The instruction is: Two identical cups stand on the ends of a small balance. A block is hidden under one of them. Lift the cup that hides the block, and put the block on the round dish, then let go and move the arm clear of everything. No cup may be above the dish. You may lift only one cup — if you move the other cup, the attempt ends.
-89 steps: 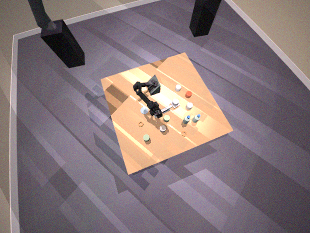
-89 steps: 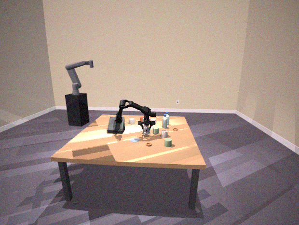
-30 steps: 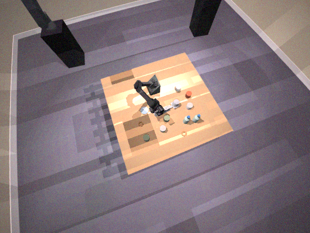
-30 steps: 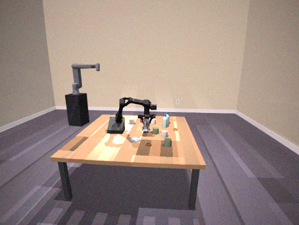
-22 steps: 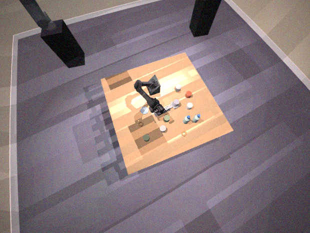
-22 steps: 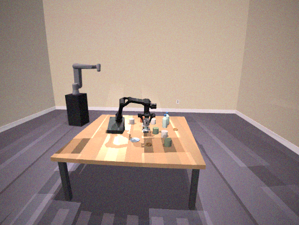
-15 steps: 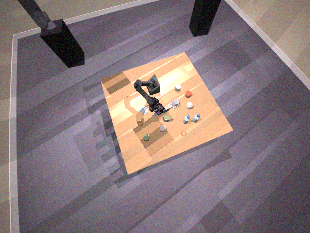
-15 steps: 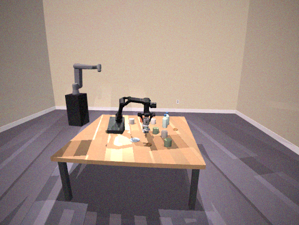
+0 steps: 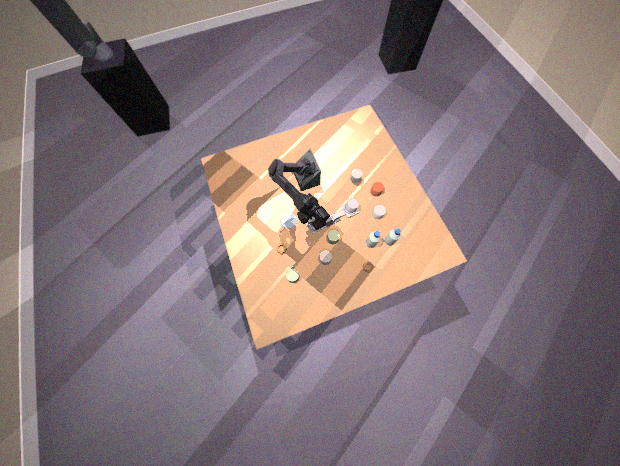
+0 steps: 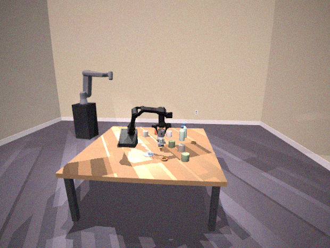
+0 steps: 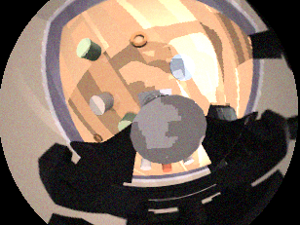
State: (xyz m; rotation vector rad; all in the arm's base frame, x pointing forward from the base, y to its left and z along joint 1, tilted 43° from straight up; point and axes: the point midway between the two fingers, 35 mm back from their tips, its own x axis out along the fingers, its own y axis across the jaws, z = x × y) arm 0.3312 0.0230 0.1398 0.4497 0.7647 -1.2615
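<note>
Now: the block 1 cm to the left of my gripper tip and 8 cm below it. The rest, counted from my gripper tip: small balance 3 cm behind, 13 cm to the left, 13 cm below; round pale dish 9 cm behind, 13 cm to the right, 17 cm below; orange cup 14 cm behind, 45 cm to the left, 13 cm below.
</note>
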